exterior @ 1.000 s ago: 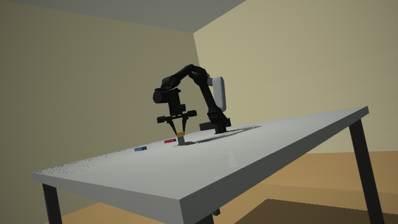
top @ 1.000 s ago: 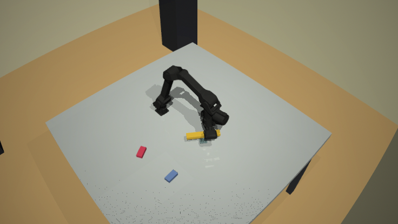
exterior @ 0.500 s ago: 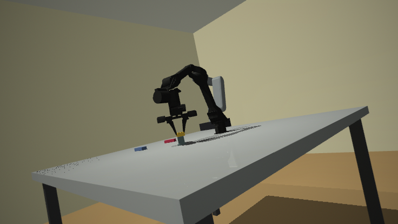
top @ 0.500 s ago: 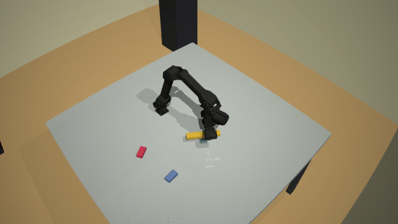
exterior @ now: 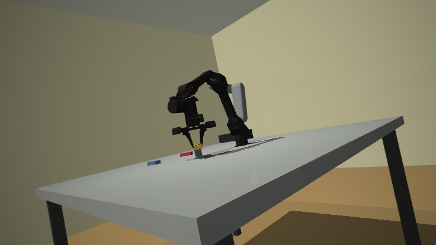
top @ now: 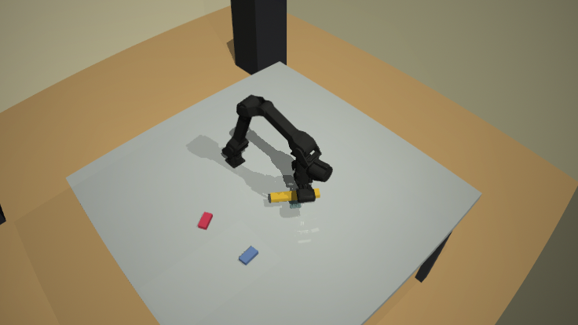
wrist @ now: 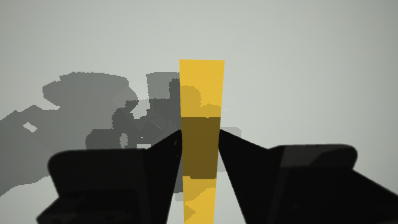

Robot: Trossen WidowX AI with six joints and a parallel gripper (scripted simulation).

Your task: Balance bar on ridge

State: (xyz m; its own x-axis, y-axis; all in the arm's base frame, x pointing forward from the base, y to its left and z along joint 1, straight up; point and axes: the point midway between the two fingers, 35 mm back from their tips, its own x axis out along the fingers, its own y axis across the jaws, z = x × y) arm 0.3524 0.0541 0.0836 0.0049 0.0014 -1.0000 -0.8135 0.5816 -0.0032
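Now: the yellow bar 2 cm behind my gripper tip and 2 cm to the right of it. Also, from my gripper tip: red block 18 cm behind, 33 cm to the right, 4 cm below; blue block 5 cm ahead, 31 cm to the right, 4 cm below.
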